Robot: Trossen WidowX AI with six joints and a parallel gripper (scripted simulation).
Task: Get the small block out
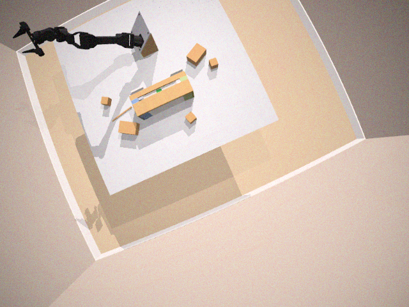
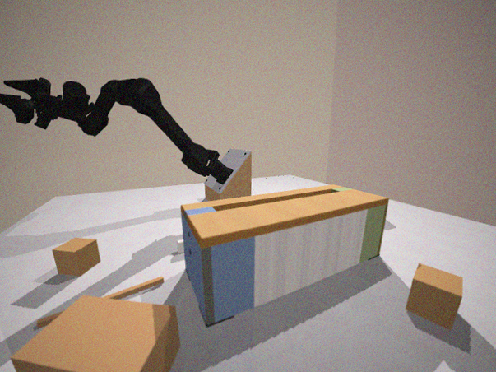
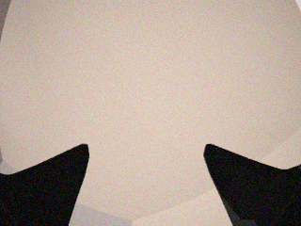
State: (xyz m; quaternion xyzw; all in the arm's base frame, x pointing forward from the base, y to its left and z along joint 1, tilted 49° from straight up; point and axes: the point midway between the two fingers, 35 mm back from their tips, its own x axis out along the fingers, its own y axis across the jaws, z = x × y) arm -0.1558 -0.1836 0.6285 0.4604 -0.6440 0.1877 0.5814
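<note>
My gripper tip is now 530 mm short of the green block, 600 mm to the right of it and 310 mm above it. Round my gripper tip: long box (520 mm ahead, 600 mm to the left, 330 mm below); then thin stick (510 mm ahead, 280 mm to the left, 390 mm below); then small carton (760 mm ahead, 710 mm to the left, 370 mm below).
</note>
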